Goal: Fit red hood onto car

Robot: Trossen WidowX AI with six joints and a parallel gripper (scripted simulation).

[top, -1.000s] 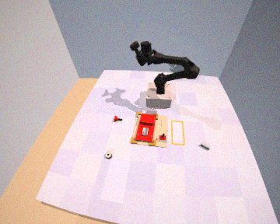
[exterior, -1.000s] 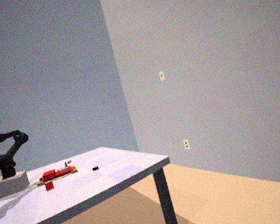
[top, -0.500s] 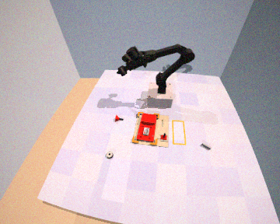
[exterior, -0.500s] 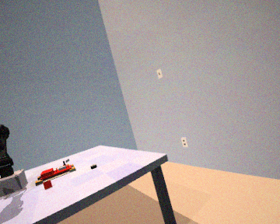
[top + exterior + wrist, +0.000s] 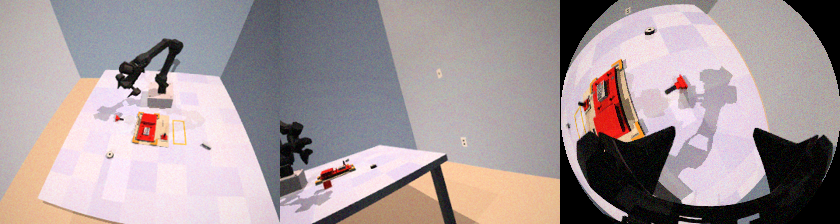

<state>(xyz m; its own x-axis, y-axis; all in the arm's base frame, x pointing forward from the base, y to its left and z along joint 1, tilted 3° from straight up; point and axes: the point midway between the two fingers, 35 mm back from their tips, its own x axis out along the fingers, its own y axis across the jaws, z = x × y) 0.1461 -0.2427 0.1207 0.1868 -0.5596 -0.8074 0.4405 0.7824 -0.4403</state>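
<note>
The red hood is 19 cm to the left of my gripper tip, 13 cm below it and 9 cm ahead of it. Round my gripper tip: engine block (20 cm to the left, 18 cm ahead, 15 cm below).
</note>
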